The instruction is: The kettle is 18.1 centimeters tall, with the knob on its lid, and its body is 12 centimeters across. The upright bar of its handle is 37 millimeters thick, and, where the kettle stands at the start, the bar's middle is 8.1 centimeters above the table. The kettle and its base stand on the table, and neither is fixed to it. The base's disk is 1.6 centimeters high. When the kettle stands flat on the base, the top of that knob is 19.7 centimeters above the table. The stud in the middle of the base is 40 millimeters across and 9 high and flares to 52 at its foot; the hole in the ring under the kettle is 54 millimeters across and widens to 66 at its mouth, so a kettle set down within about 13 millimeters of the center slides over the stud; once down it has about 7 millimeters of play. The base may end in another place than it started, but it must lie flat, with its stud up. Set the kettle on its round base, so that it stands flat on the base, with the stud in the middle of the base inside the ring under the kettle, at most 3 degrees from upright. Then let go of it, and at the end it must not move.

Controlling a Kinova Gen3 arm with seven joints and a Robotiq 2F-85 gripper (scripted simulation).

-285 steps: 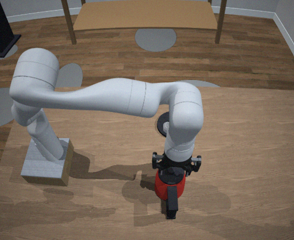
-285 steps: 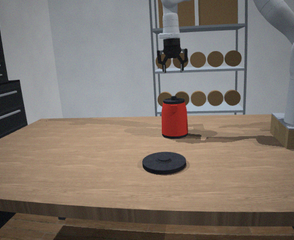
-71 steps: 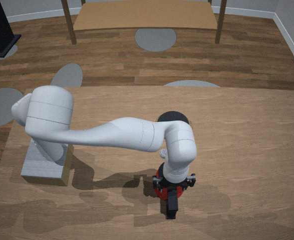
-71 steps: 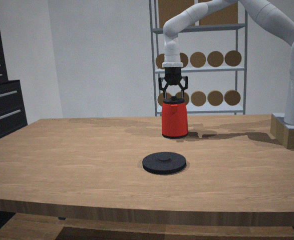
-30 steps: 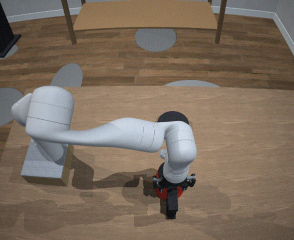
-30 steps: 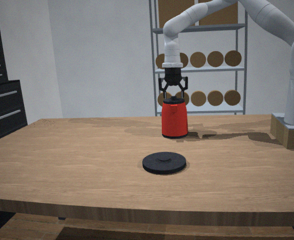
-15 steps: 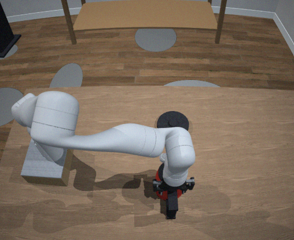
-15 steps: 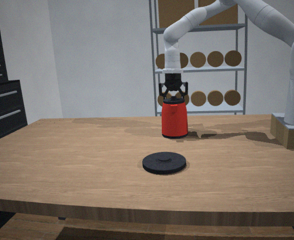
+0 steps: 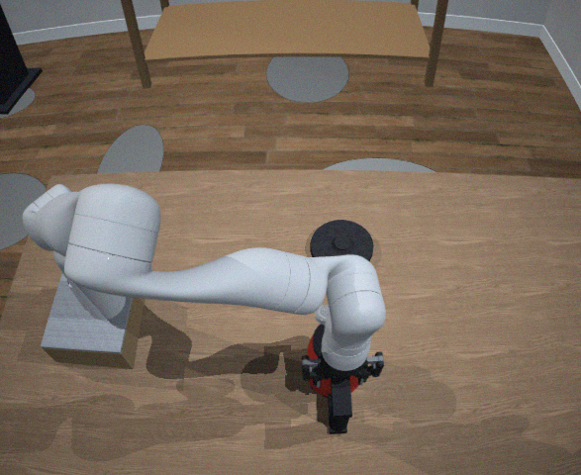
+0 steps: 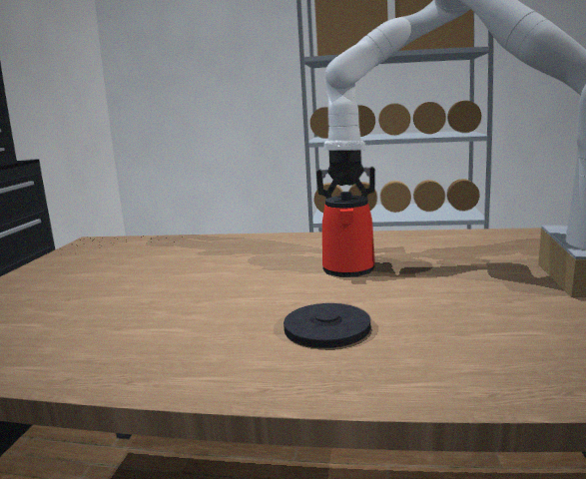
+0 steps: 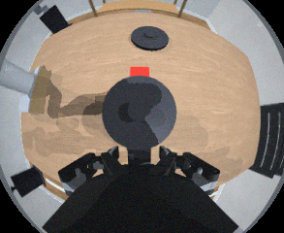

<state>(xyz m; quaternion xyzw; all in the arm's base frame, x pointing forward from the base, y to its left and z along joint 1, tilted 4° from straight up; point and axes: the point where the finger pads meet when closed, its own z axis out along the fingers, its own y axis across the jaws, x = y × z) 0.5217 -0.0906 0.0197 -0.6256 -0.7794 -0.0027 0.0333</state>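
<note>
My gripper is now 40 mm above the red kettle, 30 mm to the right of it and 10 mm past it. The rest, counted from my hand: round black base (380 mm to the left, 120 mm below, 40 mm behind).
</note>
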